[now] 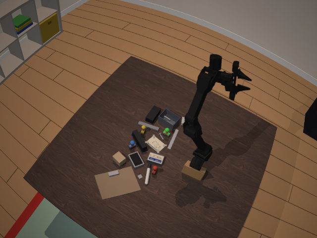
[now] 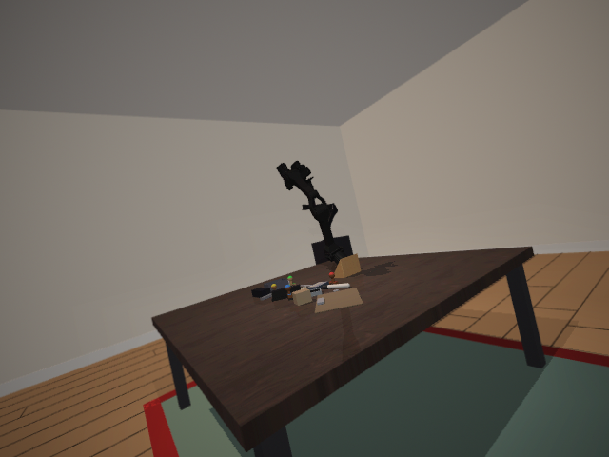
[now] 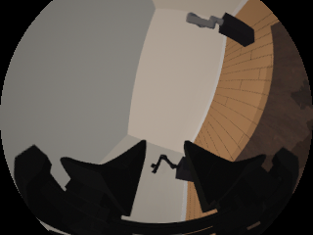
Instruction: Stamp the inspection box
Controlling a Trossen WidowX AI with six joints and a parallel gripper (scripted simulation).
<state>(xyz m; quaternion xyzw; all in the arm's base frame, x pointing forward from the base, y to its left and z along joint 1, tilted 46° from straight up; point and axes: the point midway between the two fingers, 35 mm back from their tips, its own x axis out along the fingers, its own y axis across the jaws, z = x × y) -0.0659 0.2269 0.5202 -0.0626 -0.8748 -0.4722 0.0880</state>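
My gripper tip is now 34 cm short of the green-knobbed stamp, 8 cm to the right of it and 58 cm above it. The rest, counted from my gripper tip: cream card 36 cm ahead, 16 cm to the left, 60 cm below; then dark bin 38 cm ahead, 2 cm to the right, 58 cm below; then blue-labelled box 31 cm ahead, 26 cm to the left, 58 cm below.
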